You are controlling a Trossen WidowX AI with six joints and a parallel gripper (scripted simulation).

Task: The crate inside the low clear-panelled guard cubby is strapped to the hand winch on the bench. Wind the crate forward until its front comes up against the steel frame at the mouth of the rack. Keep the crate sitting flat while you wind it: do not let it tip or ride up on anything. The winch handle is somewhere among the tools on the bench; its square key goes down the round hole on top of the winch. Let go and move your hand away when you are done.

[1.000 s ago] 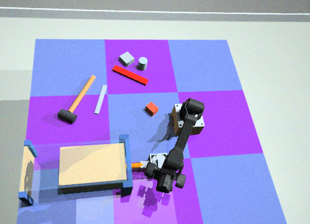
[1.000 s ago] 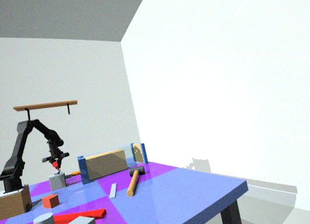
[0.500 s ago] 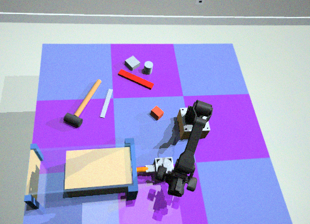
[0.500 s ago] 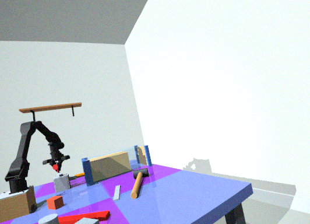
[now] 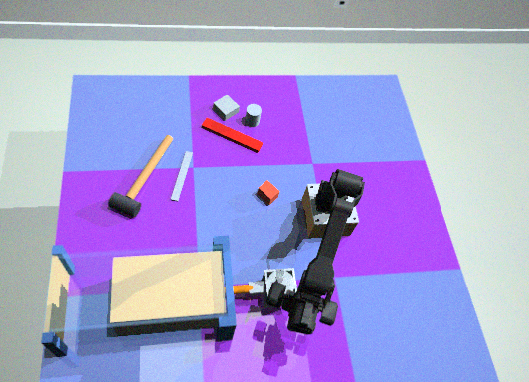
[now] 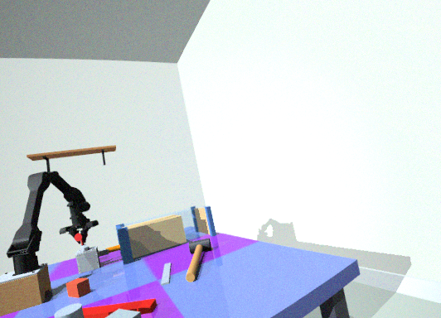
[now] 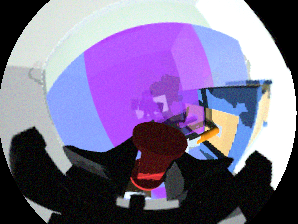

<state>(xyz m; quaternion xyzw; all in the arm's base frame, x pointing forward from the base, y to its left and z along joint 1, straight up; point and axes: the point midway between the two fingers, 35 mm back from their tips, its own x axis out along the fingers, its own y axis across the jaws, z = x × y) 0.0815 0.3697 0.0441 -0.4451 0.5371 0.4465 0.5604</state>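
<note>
My gripper tip is now 20 mm below the red knob. The rest, counted from my gripper tip: winch handle 20 mm ahead, 30 mm to the right, 10 mm below; winch 30 mm ahead, 100 mm to the right, 80 mm below; grey strip 400 mm ahead, 460 mm to the right, 110 mm below.
</note>
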